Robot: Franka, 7 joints.
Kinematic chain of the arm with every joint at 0, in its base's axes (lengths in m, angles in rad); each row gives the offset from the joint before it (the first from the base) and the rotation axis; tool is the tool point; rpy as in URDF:
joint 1: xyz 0 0 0.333 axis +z
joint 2: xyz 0 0 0 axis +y
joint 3: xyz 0 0 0.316 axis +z
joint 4: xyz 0.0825 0 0 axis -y
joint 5: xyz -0.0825 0 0.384 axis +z
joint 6: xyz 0 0 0 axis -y
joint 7: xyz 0.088 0 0 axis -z
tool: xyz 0 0 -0.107 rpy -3.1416 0 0
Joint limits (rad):
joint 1: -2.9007..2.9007
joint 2: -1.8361..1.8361
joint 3: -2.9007..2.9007
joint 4: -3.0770..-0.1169
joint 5: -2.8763..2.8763
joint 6: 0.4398..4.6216
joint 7: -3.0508..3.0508
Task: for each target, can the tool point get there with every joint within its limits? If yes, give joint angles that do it. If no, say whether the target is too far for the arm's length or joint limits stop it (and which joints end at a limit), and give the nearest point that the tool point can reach.
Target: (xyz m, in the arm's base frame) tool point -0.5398 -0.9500 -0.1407
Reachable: no: too far | nearest point -0.3889 -0.6843 -0.0082 | short by 0.333 m
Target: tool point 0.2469 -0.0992 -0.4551
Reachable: no: joint limits stop it (at a limit: joint 2) | nearest point 0.2493 -0.1002 -0.3606 | short by 0.095 m
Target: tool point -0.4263 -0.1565 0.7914
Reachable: yes | joints -1.0054 -0.5251 -1.5513 -1.4730 1.6444 0.8169 1.2288
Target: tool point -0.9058 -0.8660 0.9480
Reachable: no: too far | nearest point -0.5567 -0.5322 0.7110 | short by 0.538 m
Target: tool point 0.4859 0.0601 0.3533
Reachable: yes | joints -1.7042 0.1934 1.8776 -2.3257 -0.5634 2.1350 1.5744
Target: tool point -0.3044 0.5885 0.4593
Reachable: yes | joints 1.4012 0.7400 1.1472 -1.6357 0.9751 3.9266 2.4748
